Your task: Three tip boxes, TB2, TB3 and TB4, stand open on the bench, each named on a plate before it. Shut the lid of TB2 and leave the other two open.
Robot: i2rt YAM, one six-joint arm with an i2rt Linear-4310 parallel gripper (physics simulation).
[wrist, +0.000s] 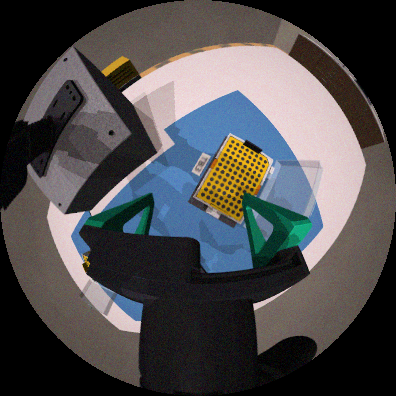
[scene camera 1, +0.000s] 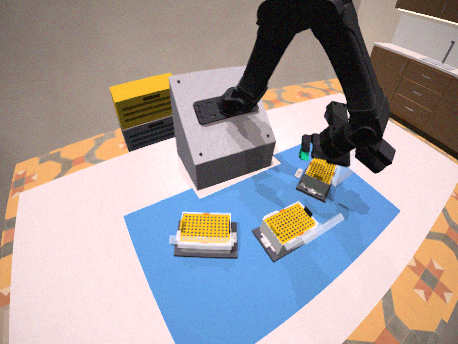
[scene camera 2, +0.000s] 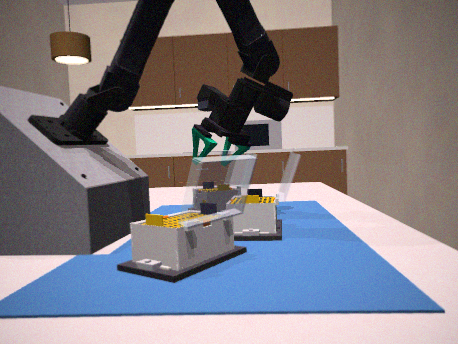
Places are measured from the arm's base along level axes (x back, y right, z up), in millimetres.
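Pixels of known places: gripper, fingertip midpoint: (wrist: 197,197) (scene camera 1: 314,158) (scene camera 2: 209,164); arm's base, origin of the base link: (wrist: 48,132) (scene camera 1: 226,106) (scene camera 2: 71,133).
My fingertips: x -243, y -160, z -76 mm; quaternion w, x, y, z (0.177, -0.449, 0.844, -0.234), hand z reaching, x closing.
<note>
Ahead of a thing's pixels: the offset from my fingertips to its middle. "spot": to the spot under its first point. Level surfaces: height alone.
A tip box with yellow tips {dx -3, dy -61, dz -59 mm} (scene camera 1: 321,171) (scene camera 2: 216,197) (wrist: 235,179) stands at the far end of the mat. In the wrist view its name plate {spot: dx +53, dy -30, dz -121 mm} (wrist: 201,164) reads TB3. Its clear lid {dx -62, dy -93, dz -19 mm} (scene camera 1: 344,174) (wrist: 296,186) is open. A middle box {dx -96, dy +163, dz -90 mm} (scene camera 1: 290,225) (scene camera 2: 259,219) has its clear lid {dx -174, dy +165, dz -19 mm} (scene camera 1: 325,227) (scene camera 2: 290,177) open. Another box {dx -11, dy +351, dz -90 mm} (scene camera 1: 205,229) (scene camera 2: 182,246) stands nearest scene camera 2, its lid {spot: dx -84, dy +414, dz -1 mm} (scene camera 2: 220,175) raised. I cannot read which of these two is TB2. My gripper (scene camera 2: 210,163) (wrist: 197,197) is open and empty, above the TB3 box.
The boxes stand on a blue mat {dz -123 mm} (scene camera 1: 240,300) (scene camera 2: 320,285) (wrist: 235,107) on a pale bench {dz -126 mm} (scene camera 1: 65,250). The grey arm base (scene camera 1: 230,165) (scene camera 2: 117,215) (wrist: 120,150) rises beside the mat. A yellow and dark cabinet (scene camera 1: 142,102) stands beyond the bench.
</note>
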